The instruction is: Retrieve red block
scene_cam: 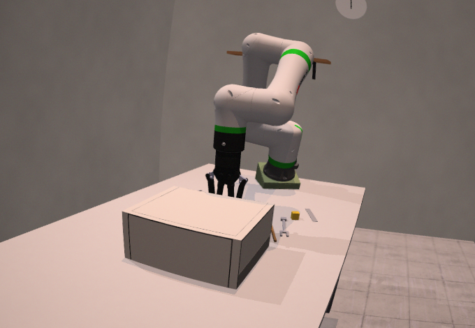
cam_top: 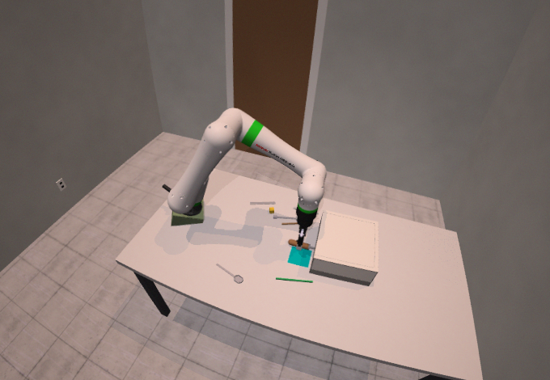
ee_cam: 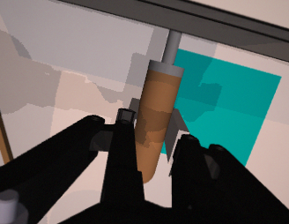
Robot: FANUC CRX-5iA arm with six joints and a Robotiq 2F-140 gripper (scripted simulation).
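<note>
Right now the teal square is 50 mm to the right of my hand, 40 mm below it and 30 mm ahead of it. Round my hand: green stick: 190 mm to the right, 60 mm ahead, 30 mm below; brown stick: 140 mm to the left, 70 mm behind, 30 mm below; hook tool: 130 mm ahead, 20 mm below, 10 mm to the right.
</note>
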